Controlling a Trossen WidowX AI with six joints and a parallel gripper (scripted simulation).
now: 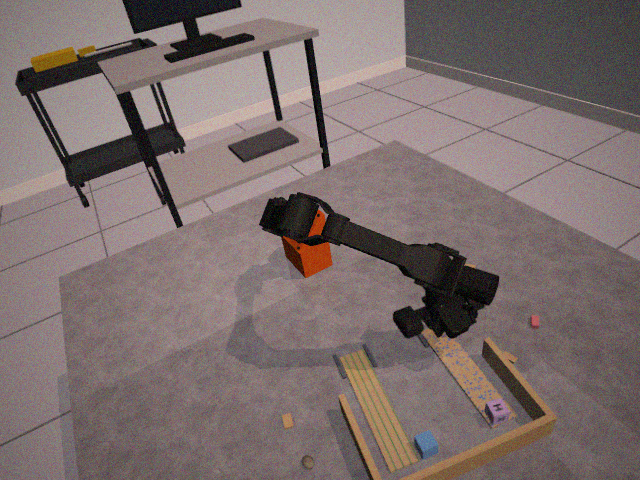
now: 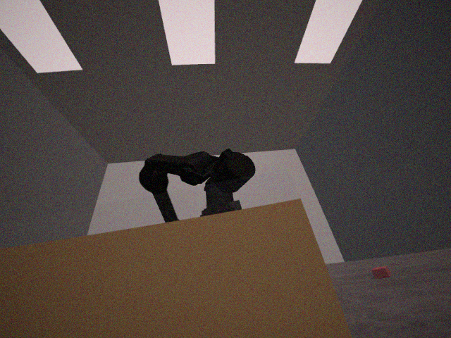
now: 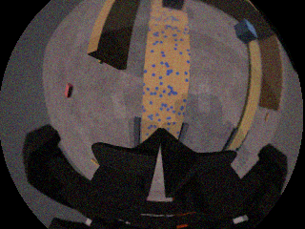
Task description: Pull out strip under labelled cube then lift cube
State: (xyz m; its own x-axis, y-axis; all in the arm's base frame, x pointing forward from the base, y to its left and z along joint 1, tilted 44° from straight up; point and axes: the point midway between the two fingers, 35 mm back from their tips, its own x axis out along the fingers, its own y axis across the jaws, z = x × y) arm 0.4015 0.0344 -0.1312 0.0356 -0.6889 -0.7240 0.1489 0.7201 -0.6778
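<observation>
Now: the strip 10 cm ahead of my gripper tip and 1 cm to the right of it. The rest, counted from my gripper tip: labelled cube 20 cm ahead, 4 cm to the right, 1 cm above; red block 19 cm to the left, 9 cm ahead.
</observation>
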